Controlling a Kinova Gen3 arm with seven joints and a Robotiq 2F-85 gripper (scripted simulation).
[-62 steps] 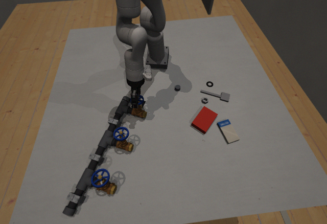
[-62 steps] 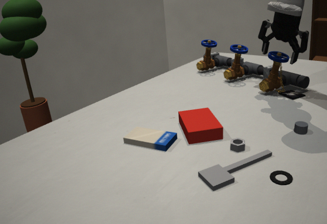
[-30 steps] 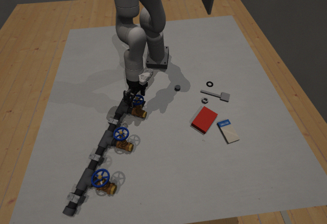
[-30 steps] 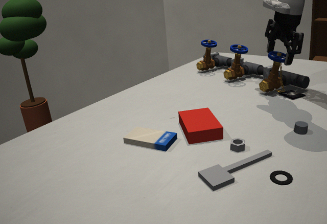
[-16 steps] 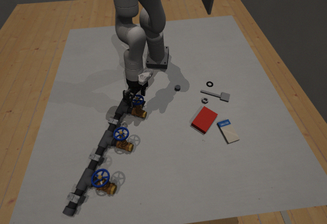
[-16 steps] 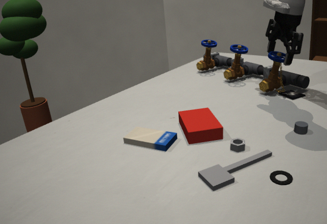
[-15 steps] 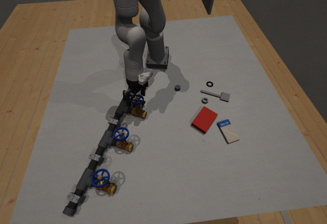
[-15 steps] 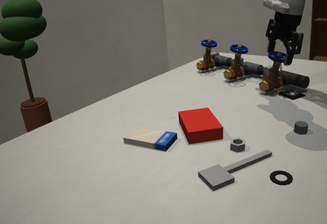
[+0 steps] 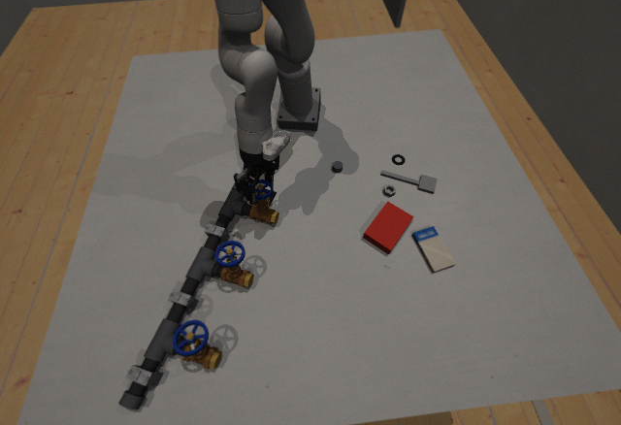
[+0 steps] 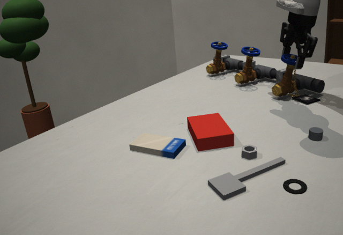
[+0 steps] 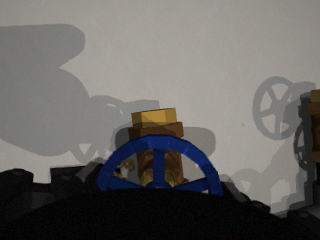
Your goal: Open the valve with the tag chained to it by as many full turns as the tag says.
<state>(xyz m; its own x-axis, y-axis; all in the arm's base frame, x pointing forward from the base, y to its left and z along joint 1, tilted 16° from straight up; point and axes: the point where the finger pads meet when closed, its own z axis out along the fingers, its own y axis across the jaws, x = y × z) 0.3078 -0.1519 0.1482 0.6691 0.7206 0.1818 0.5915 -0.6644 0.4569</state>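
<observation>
My hand is 40 mm past the black tag and 120 mm above it. Also, from my hand: red block 130 mm ahead, 310 mm to the left, 110 mm below; then small grey cylinder 100 mm behind, 230 mm to the left, 110 mm below; then grey paddle-shaped tool 440 mm to the left, 120 mm below.
</observation>
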